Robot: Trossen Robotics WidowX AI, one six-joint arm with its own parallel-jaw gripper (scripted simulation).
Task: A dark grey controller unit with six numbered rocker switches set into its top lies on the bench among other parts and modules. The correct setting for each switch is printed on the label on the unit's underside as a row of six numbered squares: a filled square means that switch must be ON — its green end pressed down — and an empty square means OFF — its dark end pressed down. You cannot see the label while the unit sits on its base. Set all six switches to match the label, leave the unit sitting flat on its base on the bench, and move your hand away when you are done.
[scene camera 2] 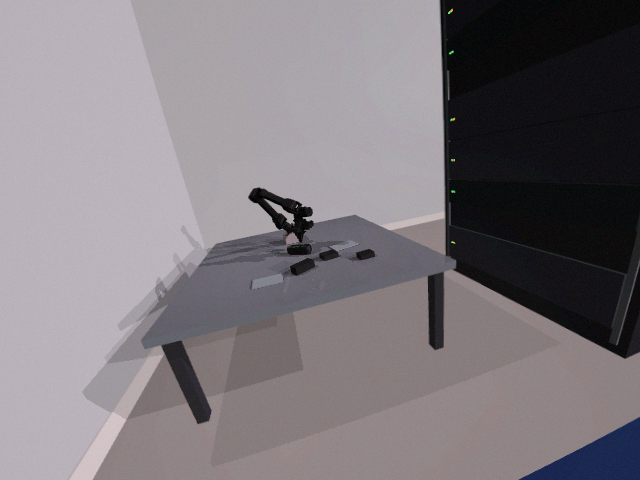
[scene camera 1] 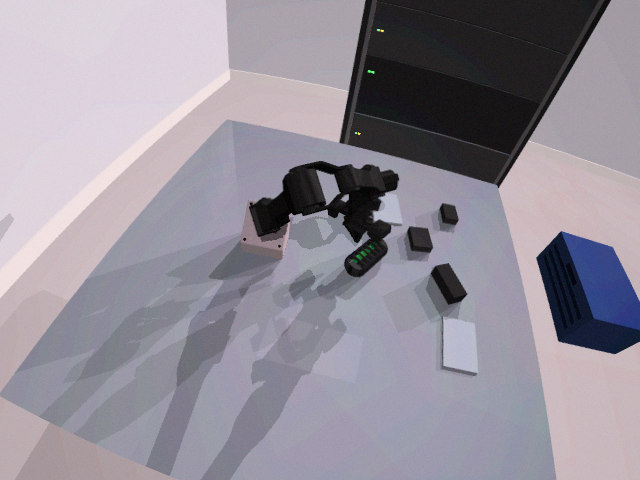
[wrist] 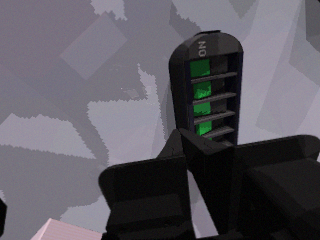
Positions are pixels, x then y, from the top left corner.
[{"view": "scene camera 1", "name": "my gripper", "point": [357, 242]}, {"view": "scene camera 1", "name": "card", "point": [459, 351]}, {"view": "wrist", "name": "my gripper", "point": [178, 133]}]
